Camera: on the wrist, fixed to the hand. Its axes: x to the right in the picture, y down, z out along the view.
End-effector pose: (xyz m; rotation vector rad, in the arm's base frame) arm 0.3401 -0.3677 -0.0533 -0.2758 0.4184 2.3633
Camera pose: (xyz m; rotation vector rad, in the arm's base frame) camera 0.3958 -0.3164 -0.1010 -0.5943 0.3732 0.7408
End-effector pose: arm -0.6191 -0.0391 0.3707 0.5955 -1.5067 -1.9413
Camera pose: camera -0.6193 -0.0492 0.2818 -1.8809 0.7245 1.7227
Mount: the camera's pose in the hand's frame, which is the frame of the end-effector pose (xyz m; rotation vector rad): 0.0059 -0.0843 -0.0295 0.2191 0.3225 -1.5616
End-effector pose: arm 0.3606 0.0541 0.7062 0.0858 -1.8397 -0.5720
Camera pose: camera 0.3668 -0.0320 0.6825 1.7342 -1.1990 -1.2667
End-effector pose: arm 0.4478 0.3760 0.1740 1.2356 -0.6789 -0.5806
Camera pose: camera 0.4705 0.3710 0.0876 1.8833 0.6792 -1.5263
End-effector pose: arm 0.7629 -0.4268 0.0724 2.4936 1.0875 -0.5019
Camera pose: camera 0.7085 -0.3561 0.0790 -1.1221 -2.5928 0.4744
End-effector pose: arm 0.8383 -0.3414 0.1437 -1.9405 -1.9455 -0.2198
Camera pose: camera 0.7599 -0.3497 0.1860 0.0966 -2.5743 -0.5999
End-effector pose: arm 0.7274 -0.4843 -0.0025 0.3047 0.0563 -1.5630
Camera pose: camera 0.6489 -0.4816 -0.0453 -0.7649 -0.4498 2.9660
